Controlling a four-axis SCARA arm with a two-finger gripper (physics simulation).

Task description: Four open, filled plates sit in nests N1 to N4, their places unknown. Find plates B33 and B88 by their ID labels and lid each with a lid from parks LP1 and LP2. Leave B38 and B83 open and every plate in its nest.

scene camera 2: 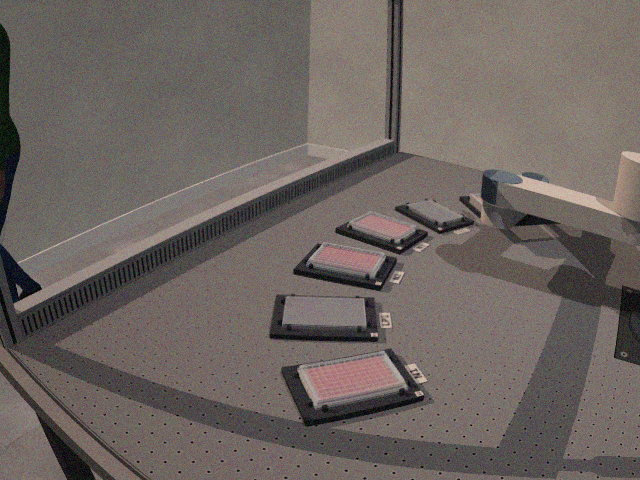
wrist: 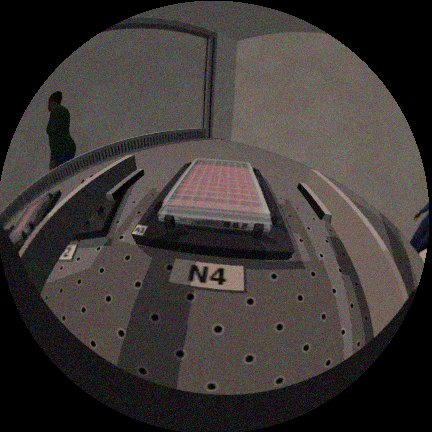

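My gripper is open and empty, its two fingers wide apart on either side of the N4 plate. That open plate with pink wells sits in nest N4; its small front ID is blurred and looks like B88. In the scene view, the arm largely hides nest N4. Open pink plates sit in the N1 nest, the N2 nest and the N3 nest; their IDs cannot be read. A grey lid lies on LP1 and another lid on LP2.
The pale arm reaches in from the right. The LP2 park is left of N4, partly behind the left finger. A slotted rail runs along the table's far left edge. A dark panel stands at the right. People show beyond the table.
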